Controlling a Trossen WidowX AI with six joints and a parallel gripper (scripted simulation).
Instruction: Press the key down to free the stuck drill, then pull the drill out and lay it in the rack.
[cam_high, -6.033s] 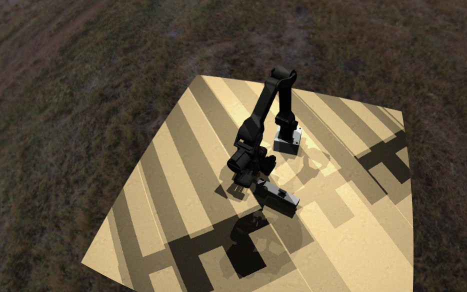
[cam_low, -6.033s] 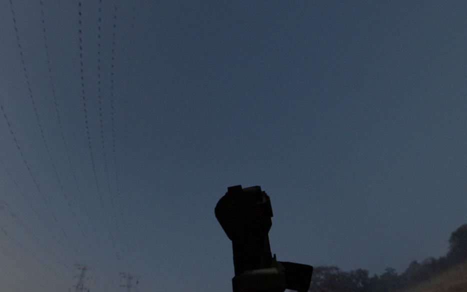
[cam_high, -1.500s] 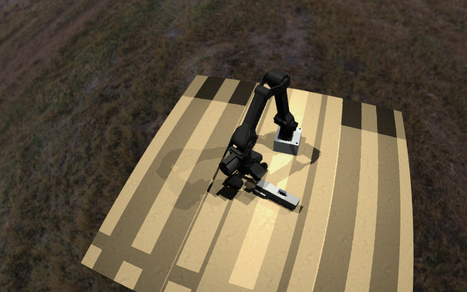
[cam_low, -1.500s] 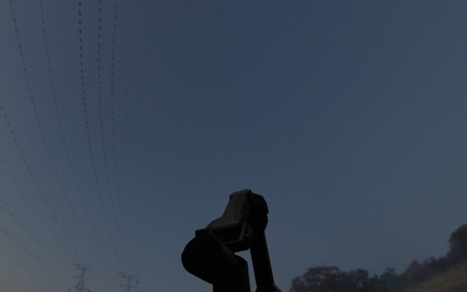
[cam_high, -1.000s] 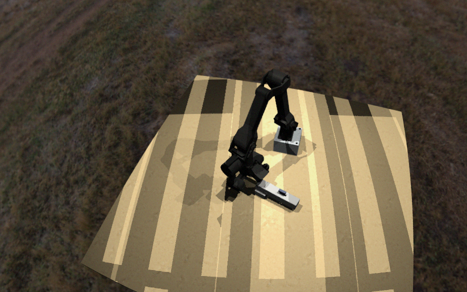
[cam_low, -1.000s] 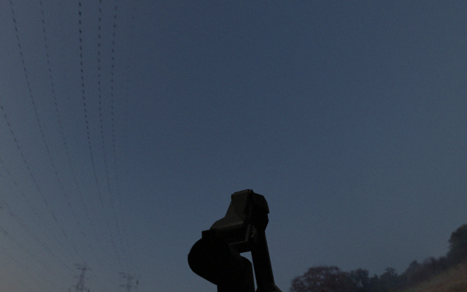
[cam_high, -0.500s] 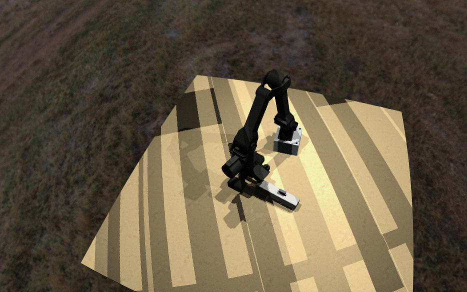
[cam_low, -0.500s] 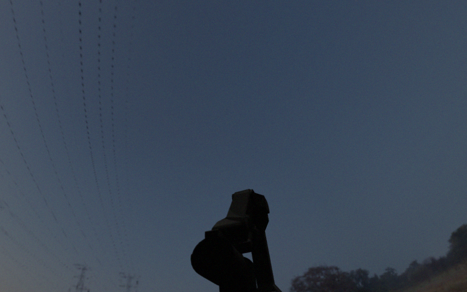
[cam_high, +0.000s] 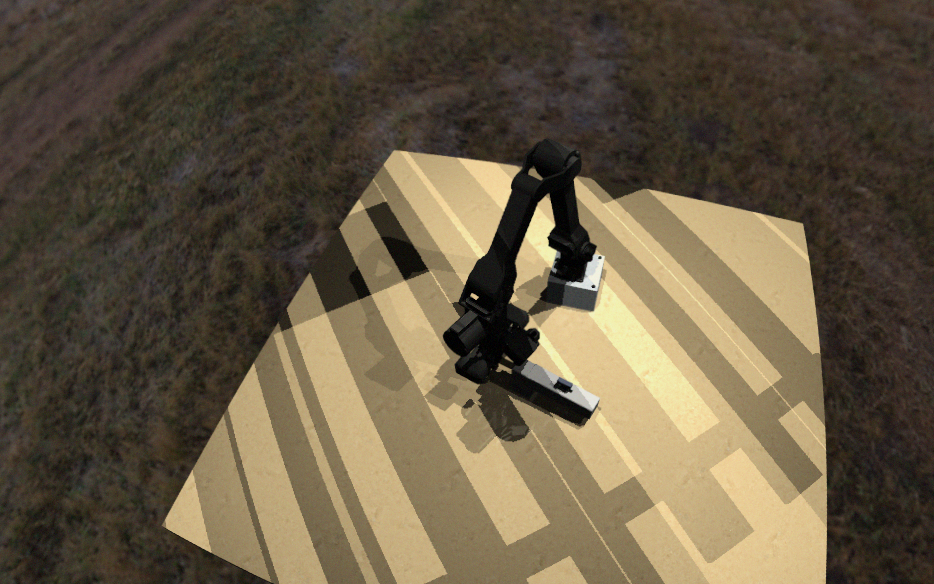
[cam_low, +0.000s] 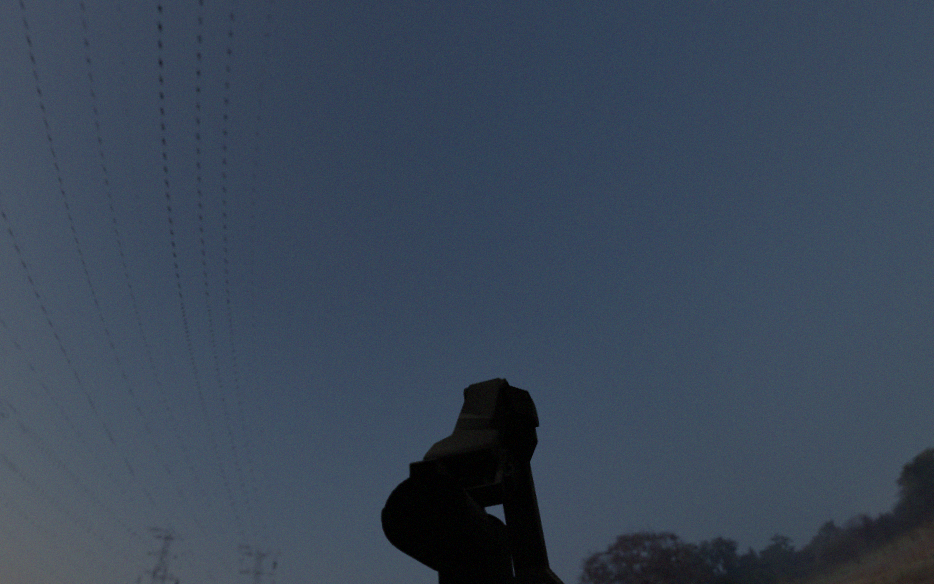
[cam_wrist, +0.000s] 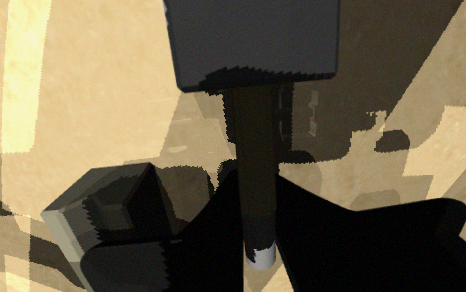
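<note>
Right now my gripper tip is 1 cm short of the drill, 4 cm to the right of it and 3 cm below it. Round my gripper tip: grey housing (4 cm ahead, 13 cm to the left, 2 cm above); then dark key (5 cm ahead, 16 cm to the left, 4 cm above); then grey rack (8 cm behind).
</note>
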